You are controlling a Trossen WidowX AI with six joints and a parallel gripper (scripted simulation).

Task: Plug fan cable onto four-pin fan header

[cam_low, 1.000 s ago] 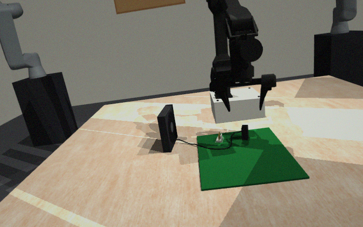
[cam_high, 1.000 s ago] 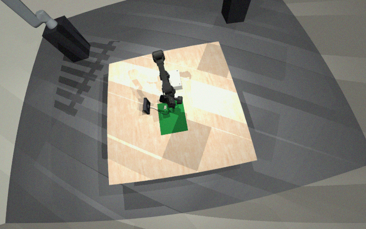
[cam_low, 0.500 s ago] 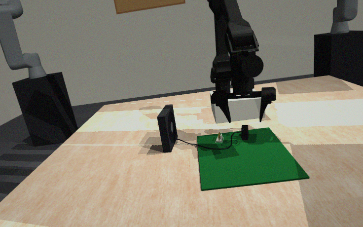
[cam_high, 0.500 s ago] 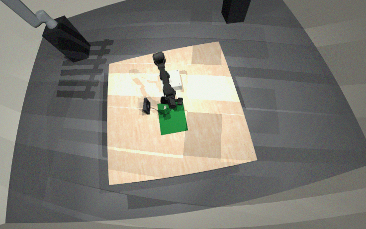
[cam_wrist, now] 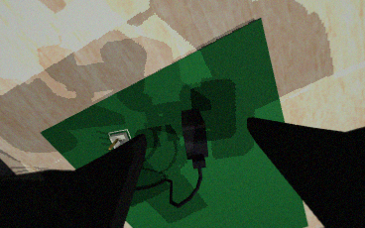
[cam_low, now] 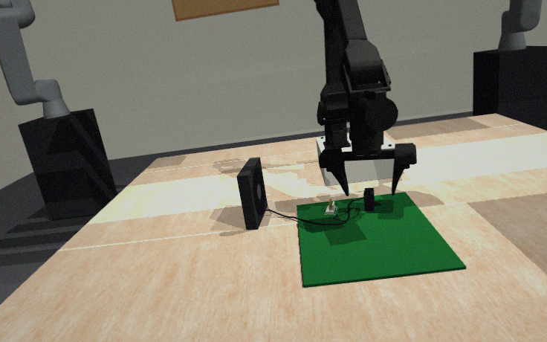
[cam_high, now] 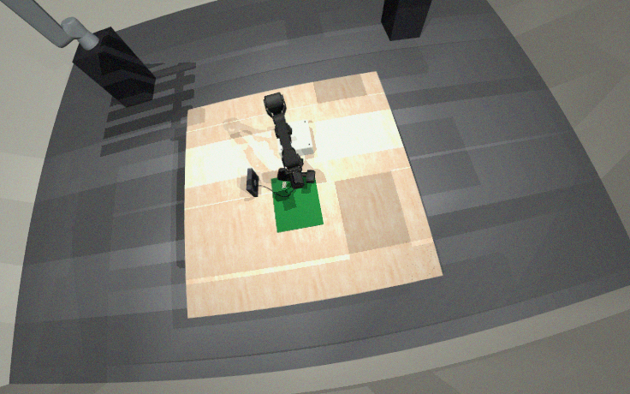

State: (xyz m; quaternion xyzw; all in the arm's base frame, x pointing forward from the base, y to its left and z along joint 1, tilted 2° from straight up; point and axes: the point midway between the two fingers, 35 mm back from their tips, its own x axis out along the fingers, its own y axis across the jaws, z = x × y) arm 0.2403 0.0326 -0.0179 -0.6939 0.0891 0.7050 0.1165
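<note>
Now: the black plug 10 mm below my gripper tip. Round my gripper tip: white four-pin header 10 mm behind, 80 mm to the right, 30 mm below; black fan 30 mm behind, 230 mm to the right, 30 mm above; green board 90 mm ahead, 30 mm to the right, 40 mm below.
</note>
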